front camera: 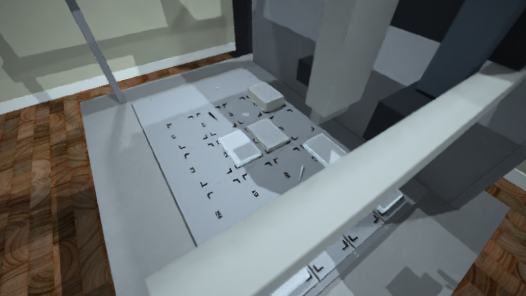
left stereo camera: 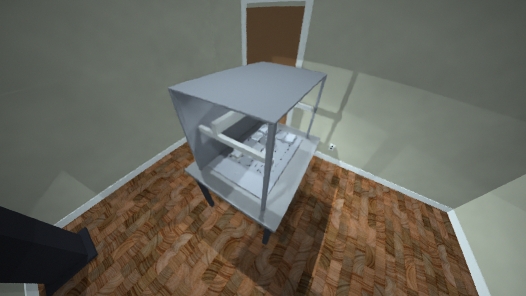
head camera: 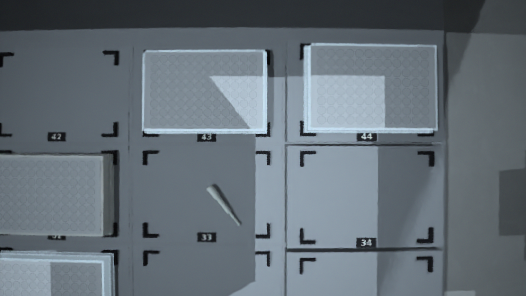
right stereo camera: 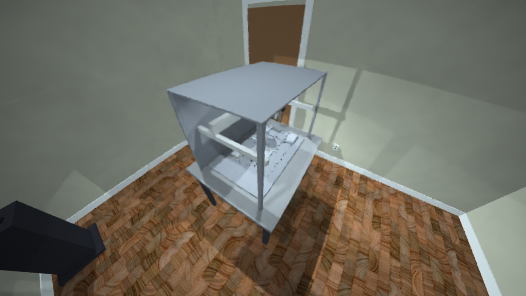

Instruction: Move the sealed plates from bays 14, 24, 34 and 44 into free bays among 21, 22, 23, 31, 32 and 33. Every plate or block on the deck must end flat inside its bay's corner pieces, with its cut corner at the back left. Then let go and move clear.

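Labels:
Cream block (front camera: 263, 95) at 84 cm from the lens. Marked spots on the cream block and a bay 24 (front camera: 331, 257) are 57 cm apart; the bay 24 is 53 cm from the lens.

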